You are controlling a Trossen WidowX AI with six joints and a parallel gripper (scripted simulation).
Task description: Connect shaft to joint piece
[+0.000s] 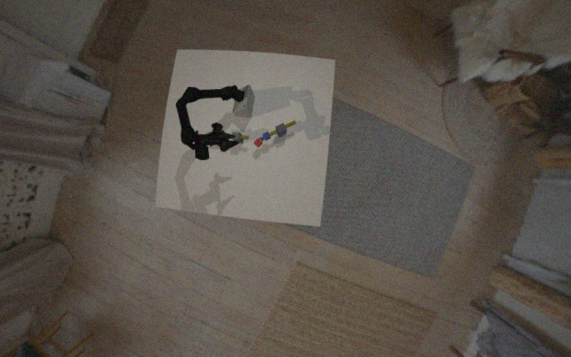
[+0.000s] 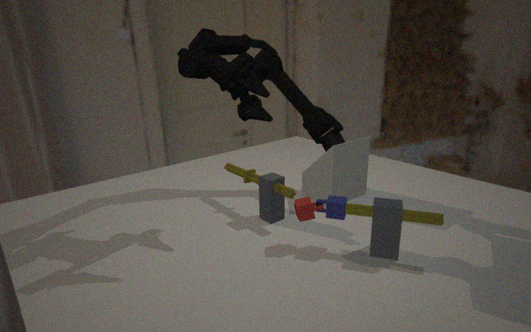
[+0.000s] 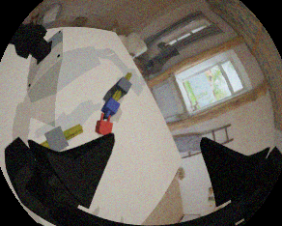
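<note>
My gripper tip is now 23 cm above the red joint piece, 8 cm to the right of it and 4 cm past it.
</note>
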